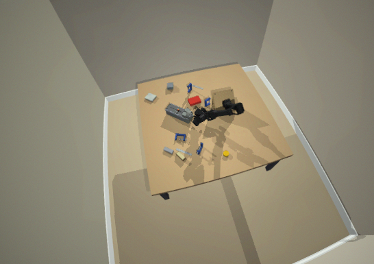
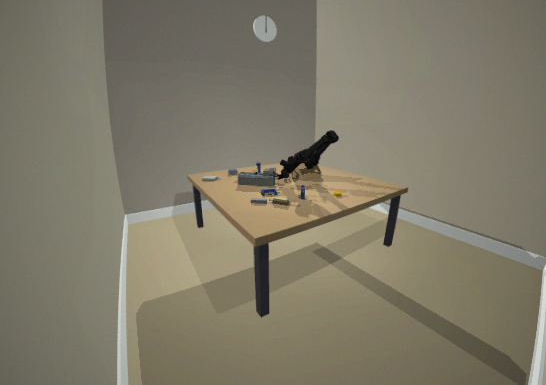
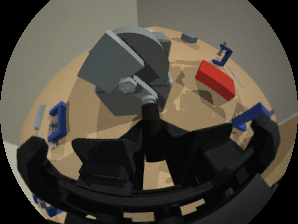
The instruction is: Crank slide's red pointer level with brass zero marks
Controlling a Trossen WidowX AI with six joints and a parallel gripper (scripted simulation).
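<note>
My gripper tip is now 30 mm below the dark crank handle, 10 mm to the right of it and 10 mm past it. Also, from my gripper tip: red pointer 130 mm ahead, 100 mm to the right, 40 mm above; then tan block 340 mm to the left, 210 mm ahead, 20 mm below; then yellow disc 420 mm to the left, 170 mm behind, 30 mm below.
</note>
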